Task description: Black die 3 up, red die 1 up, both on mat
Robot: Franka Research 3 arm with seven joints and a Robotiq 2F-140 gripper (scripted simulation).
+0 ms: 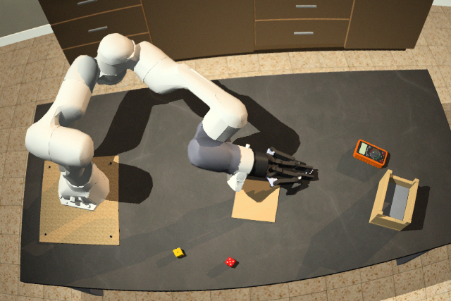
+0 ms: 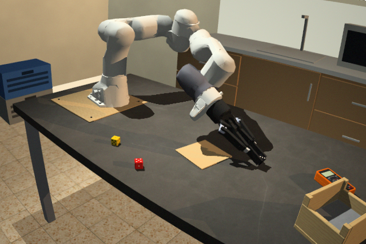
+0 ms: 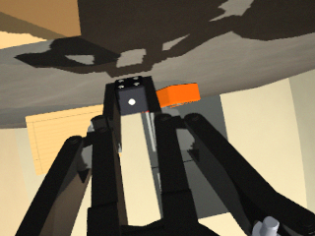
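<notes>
The tan mat lies 16 cm behind my hand, 6 cm to the right of it and 4 cm below it. Round my hand: black die: 2 cm ahead, 1 cm below; wooden box: 32 cm ahead, 17 cm to the right, 1 cm above; orange multimeter: 27 cm ahead, 4 cm to the left, 2 cm below.
</notes>
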